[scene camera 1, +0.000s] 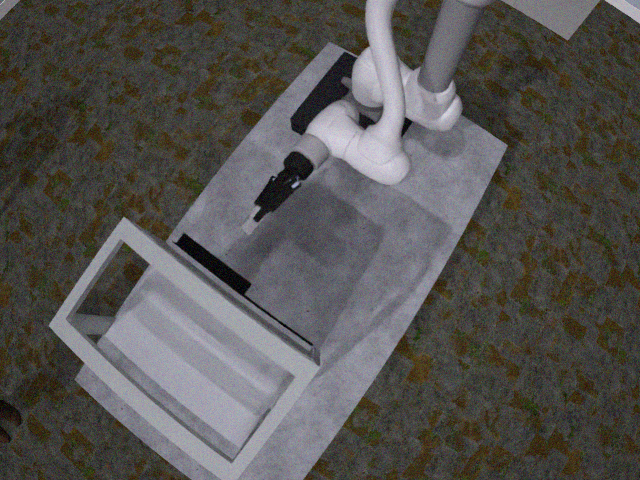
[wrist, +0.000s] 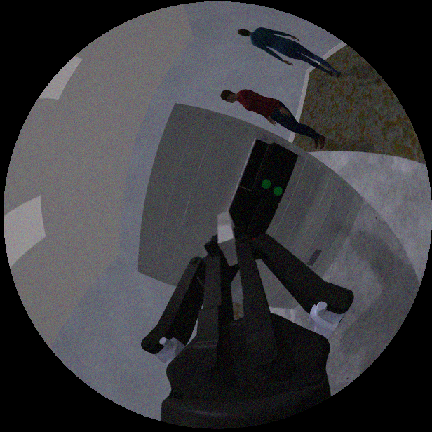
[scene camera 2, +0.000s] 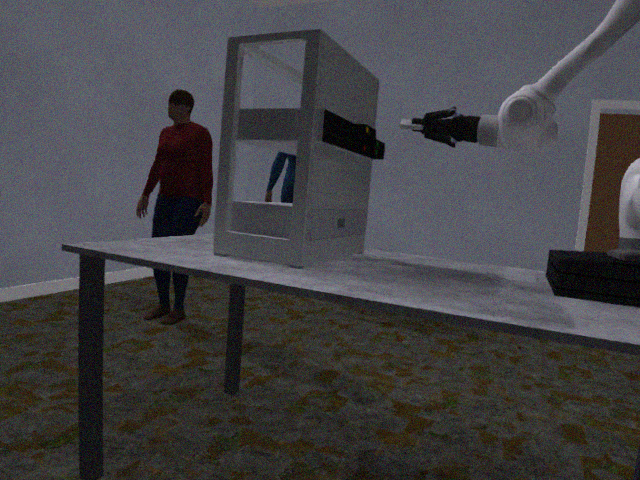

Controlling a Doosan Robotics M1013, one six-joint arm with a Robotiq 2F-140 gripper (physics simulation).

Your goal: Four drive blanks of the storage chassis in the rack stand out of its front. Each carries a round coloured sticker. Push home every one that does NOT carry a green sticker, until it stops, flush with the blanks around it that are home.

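Places are measured from the arm's base along level axes (x ahead, y left, z up), in centimetres.
Pixels of known places: gripper, fingertip midpoint: (scene camera 1: 243, 231) (scene camera 2: 401, 123); arm's base, origin of the base link: (scene camera 1: 371, 97).
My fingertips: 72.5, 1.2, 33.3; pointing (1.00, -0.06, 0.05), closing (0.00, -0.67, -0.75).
Ahead of a thing's pixels: the offset from my fingertips to its top centre, as dx, dy, dz. Level surfaces: height alone.
The storage chassis (scene camera 1: 211, 262) (scene camera 2: 341, 133) (wrist: 281, 162) is a black band across the front of the grey rack (scene camera 1: 219, 299) (scene camera 2: 310, 82) (wrist: 192, 175). In scene camera 2, part of it stands out at the right. A yellow sticker @[+9.4, +4.7, -1.9] (scene camera 2: 367, 128) sits above a red sticker @[+9.4, +5.4, -7.6] (scene camera 2: 364, 148), with faint green beside them. In the wrist view, two green stickers (wrist: 266, 184) (wrist: 278, 191) show side by side; the yellow and red ones do not show there, where the fingers cover the chassis's lower end. My gripper (scene camera 1: 250, 226) (scene camera 2: 404, 124) (wrist: 226, 222) is shut and empty, pointing at the rack front, apart from it, near chassis height.
The rack stands on a grey table @[dz -44.2] (scene camera 1: 356, 392) (scene camera 2: 149, 250) (wrist: 370, 180). The arm's black base plate (scene camera 1: 323, 93) (scene camera 2: 584, 276) lies at the far table end. A person in red (scene camera 2: 186, 160) (wrist: 257, 103) stands beyond the rack; another in blue (wrist: 275, 42) stands farther off.
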